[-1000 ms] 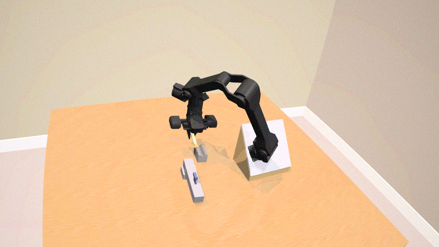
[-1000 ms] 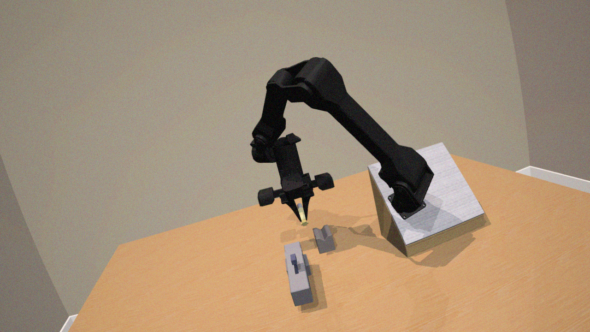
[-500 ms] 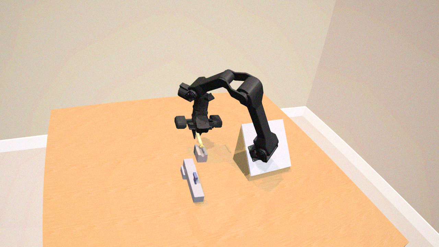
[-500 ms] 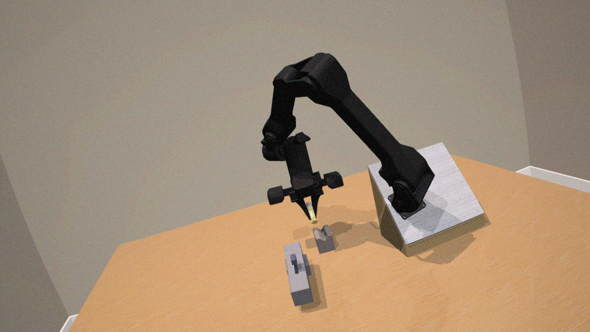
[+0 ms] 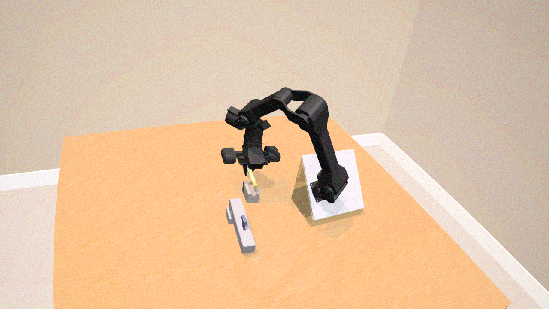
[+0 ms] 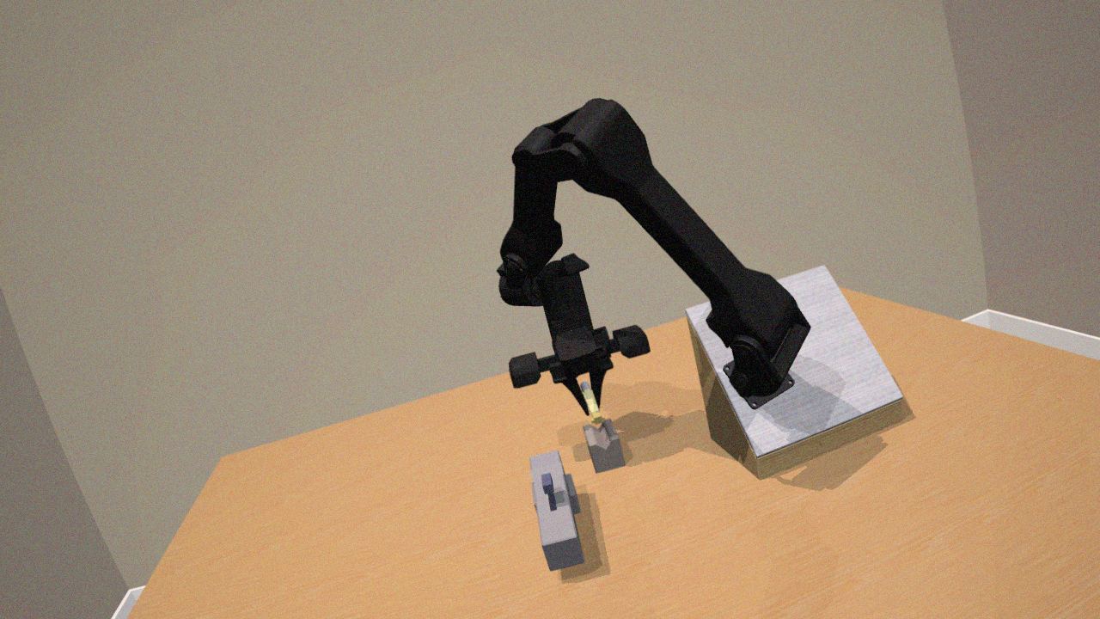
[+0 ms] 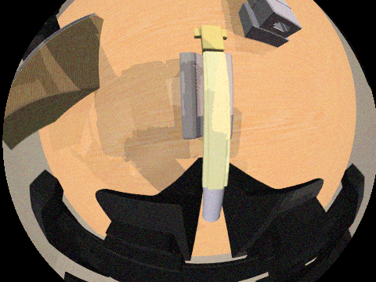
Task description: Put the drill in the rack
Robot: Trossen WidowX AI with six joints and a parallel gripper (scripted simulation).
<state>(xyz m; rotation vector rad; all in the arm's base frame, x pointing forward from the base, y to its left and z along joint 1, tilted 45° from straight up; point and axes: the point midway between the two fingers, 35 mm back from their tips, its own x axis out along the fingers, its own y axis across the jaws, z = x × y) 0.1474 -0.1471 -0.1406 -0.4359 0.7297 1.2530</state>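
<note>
Now: the grey rack 5 cm to the left of my gripper tip, 3 cm below it and 1 cm ahead of it. From my gripper tip the other things lie so: drill (4 cm to the left, 3 cm above, 1 cm ahead); then blue key (22 cm to the left, 13 cm ahead); then grey holder block (19 cm to the left, 13 cm ahead, 1 cm below).
</note>
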